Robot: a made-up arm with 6 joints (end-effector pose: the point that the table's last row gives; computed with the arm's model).
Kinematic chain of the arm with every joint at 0, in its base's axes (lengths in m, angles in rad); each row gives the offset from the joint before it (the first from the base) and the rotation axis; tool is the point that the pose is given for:
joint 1: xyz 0 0 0.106 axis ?
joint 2: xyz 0 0.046 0 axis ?
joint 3: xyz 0 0 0.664 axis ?
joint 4: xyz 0 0 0.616 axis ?
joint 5: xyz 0 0 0 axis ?
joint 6: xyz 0 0 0.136 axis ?
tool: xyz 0 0 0
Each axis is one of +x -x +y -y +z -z.
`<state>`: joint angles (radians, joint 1 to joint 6).
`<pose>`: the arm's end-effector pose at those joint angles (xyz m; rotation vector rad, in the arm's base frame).
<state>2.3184 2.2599 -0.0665 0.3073 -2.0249 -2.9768</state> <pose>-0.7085 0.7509 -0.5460 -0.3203 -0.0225 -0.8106</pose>
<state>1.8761 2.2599 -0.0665 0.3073 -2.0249 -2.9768</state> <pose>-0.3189 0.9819 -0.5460 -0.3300 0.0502 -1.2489</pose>
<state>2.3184 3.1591 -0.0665 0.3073 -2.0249 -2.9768</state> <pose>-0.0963 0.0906 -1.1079 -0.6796 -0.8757 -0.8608</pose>
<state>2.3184 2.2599 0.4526 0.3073 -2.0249 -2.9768</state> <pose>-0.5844 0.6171 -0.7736 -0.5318 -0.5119 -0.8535</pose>
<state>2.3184 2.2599 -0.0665 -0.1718 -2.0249 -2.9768</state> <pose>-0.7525 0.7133 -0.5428 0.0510 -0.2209 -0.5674</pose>
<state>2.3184 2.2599 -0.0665 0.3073 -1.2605 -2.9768</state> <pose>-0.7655 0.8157 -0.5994 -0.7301 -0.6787 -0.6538</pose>
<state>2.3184 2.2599 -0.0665 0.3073 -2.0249 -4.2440</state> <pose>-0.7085 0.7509 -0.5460 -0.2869 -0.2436 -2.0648</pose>
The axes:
joint 1: +z
joint 2: +y
joint 3: +y
joint 4: +z
joint 5: +y
joint 6: +z

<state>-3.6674 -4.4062 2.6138 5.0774 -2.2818 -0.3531</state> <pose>-0.1811 -0.0594 -0.2459 1.8768 -0.5213 -1.4813</pose>
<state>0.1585 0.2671 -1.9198 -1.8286 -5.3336 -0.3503</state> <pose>-0.4992 -0.1415 0.6615 1.8742 -0.0267 -0.6270</pose>
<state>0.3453 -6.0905 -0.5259 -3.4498 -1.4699 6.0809</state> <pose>0.0388 0.0192 1.3949 1.6733 0.0857 2.5732</pose>
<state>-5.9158 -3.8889 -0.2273 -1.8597 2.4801 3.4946</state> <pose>0.8387 0.2863 -0.6470 0.9097 -0.2535 -0.2153</pose>
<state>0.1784 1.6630 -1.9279 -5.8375 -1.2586 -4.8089</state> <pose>0.3720 0.0571 0.6491 -0.8407 -1.5660 1.6975</pose>
